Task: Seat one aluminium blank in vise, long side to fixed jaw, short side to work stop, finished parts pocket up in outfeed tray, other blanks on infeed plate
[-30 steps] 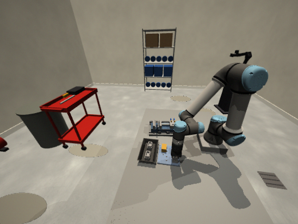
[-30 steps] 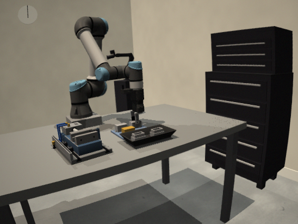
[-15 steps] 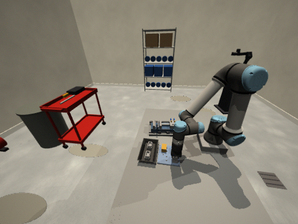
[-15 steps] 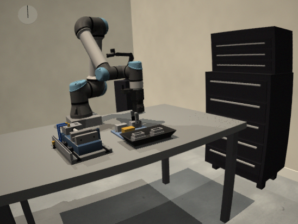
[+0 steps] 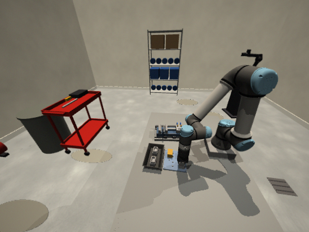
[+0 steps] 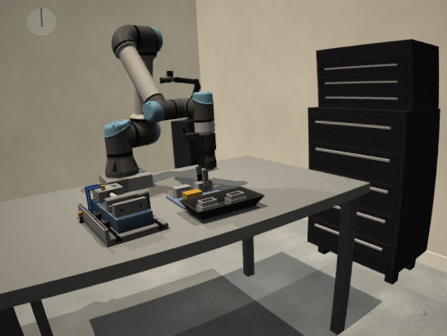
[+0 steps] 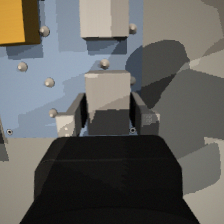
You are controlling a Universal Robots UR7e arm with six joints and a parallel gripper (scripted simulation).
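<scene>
Right now the vise is 4 cm ahead of my hand, 37 cm to the right of it and 1 cm below it. Also, from my hand: brass blank (7 cm ahead, 11 cm to the right, 3 cm below); then aluminium blank (3 cm below).
</scene>
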